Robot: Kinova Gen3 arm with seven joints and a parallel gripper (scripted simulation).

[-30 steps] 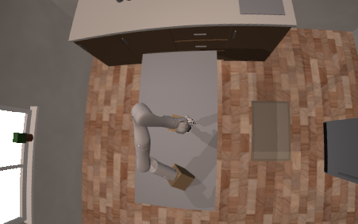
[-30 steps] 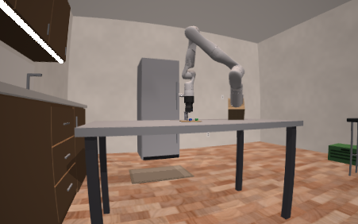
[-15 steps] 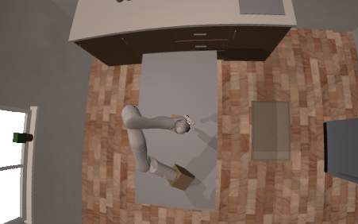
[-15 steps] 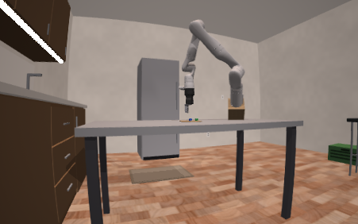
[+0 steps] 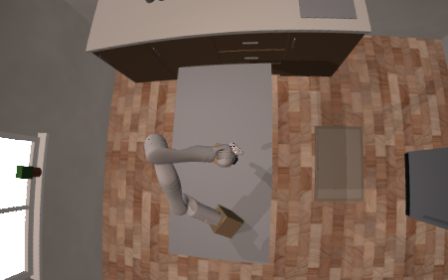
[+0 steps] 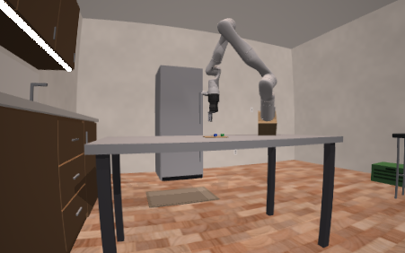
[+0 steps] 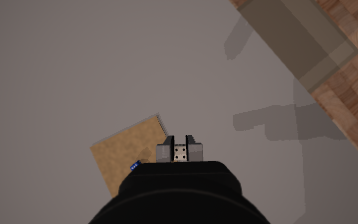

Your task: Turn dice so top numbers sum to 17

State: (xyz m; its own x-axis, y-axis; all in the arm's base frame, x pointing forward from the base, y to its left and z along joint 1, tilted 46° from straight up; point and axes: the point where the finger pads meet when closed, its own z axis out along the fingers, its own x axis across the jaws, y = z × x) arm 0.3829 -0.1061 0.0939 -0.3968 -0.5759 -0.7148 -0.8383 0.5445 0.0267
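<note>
Right now my hand is 11 cm above the blue die, 10 cm to the right of it and 1 cm past it. Round my hand: white die (1 cm below, 1 cm behind); tan mat (12 cm below, 10 cm to the left, 1 cm behind); green die (11 cm below, 9 cm to the left, 6 cm behind).
</note>
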